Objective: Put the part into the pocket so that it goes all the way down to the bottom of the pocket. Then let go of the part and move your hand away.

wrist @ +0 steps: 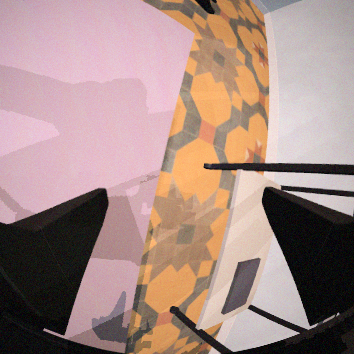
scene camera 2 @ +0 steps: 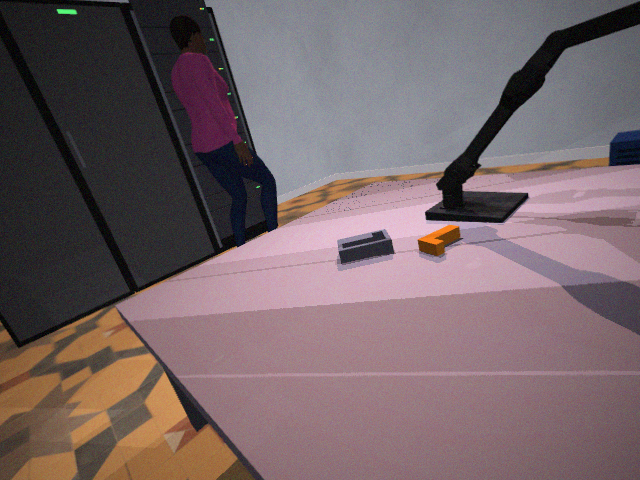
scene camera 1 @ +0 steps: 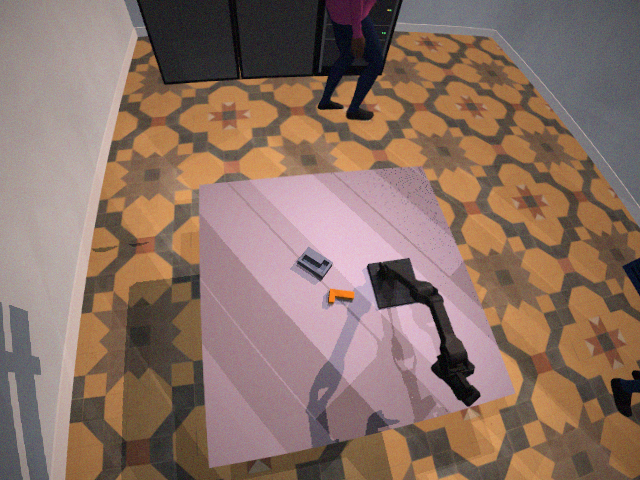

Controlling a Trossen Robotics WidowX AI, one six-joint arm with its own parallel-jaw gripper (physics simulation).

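Seen in the pictures: gripper, fingertip midpoint: [wrist: 186, 195]; arm's base at its link origin: [scene camera 2: 453, 205] [scene camera 1: 384, 272].
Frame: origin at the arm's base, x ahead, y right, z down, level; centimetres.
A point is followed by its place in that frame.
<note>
The orange L-shaped part [scene camera 1: 344, 294] @[y -3.5, x 22.6, z -0.7 cm] [scene camera 2: 430, 241] @[y -2.2, x 28.7, z -0.6 cm] lies flat on the pink table [scene camera 1: 242, 227] @[y 46.3, x 56.2, z 2.4 cm] [scene camera 2: 361, 335] @[y -0.4, x 61.6, z 2.4 cm] [wrist: 60, 40] @[y -46.2, x -18.5, z 2.4 cm], between the grey block [scene camera 1: 311, 252] @[y 20.7, x 29.3, z -1.2 cm] [scene camera 2: 366, 252] @[y 13.3, x 32.9, z 0.8 cm] and the arm's base. The block has a dark L-shaped pocket [scene camera 1: 310, 259] @[y 18.3, x 30.6, z 0.7 cm] in its top, with no part in it. The part and the block stand apart. My gripper [wrist: 186, 195] @[y -56.6, x 2.0, z -16.5 cm] is open and empty, with its two black fingers wide apart in the wrist view. It is high up and far from the part, toward the table's front right corner in scene camera 1. The part and the block do not show in the wrist view.
The black arm [scene camera 1: 440, 320] @[y -32.3, x 7.4, z -38.1 cm] [scene camera 2: 522, 85] @[y -19.5, x 7.8, z -29.4 cm] rises from its dark base plate [scene camera 1: 388, 297] @[y -11.4, x 3.5, z 0.8 cm] [scene camera 2: 465, 212] @[y -4.9, x 6.0, z 0.4 cm], to the right of the part. A person in a pink top [scene camera 1: 351, 12] [scene camera 2: 199, 103] stands behind the table by black cabinets [scene camera 1: 279, 38] [scene camera 2: 67, 155]. The table's edge shows in the wrist view.
</note>
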